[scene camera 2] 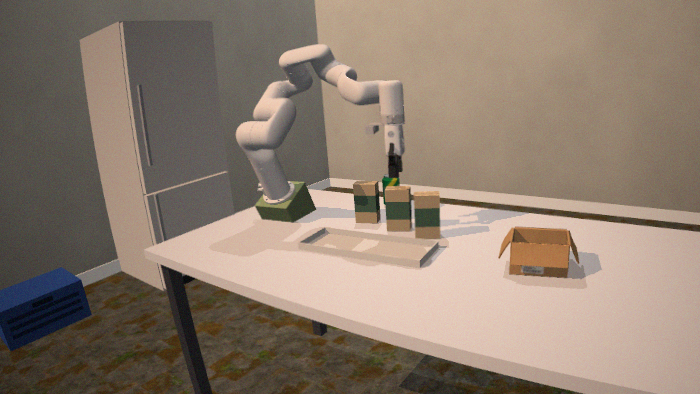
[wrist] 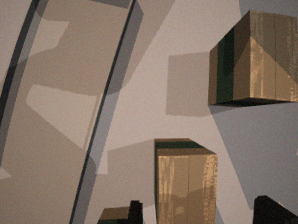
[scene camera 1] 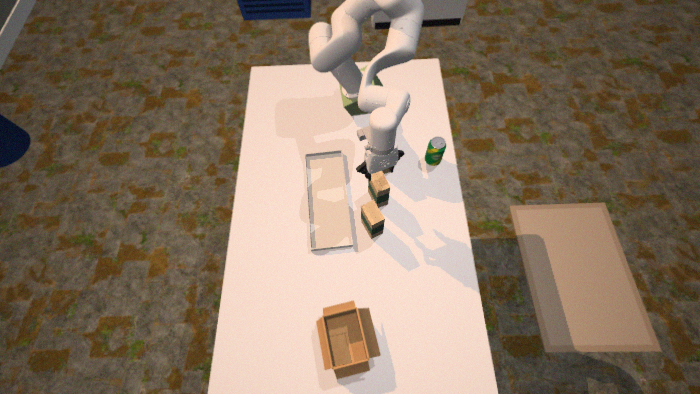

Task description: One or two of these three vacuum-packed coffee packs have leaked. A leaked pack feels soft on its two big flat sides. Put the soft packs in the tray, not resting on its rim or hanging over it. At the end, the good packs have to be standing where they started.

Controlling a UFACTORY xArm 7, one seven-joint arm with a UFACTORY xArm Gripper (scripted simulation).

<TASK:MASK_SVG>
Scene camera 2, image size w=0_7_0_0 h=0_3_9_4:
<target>my gripper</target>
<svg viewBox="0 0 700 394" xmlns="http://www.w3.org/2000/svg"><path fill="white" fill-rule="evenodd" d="M405 122L382 125L385 127L386 156L388 157L389 178L398 178L399 172L402 172L401 156L404 154L403 147L405 150L402 125Z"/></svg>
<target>tray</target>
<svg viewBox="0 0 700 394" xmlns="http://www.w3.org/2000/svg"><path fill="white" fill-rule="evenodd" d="M298 242L298 248L301 250L420 268L439 248L439 241L328 227L324 227Z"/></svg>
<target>cardboard box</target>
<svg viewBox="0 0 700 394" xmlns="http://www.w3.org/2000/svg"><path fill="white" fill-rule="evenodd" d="M498 257L500 259L511 242L509 274L567 278L571 246L574 257L579 264L577 247L572 239L570 230L568 231L567 229L511 228L502 242Z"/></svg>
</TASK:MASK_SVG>
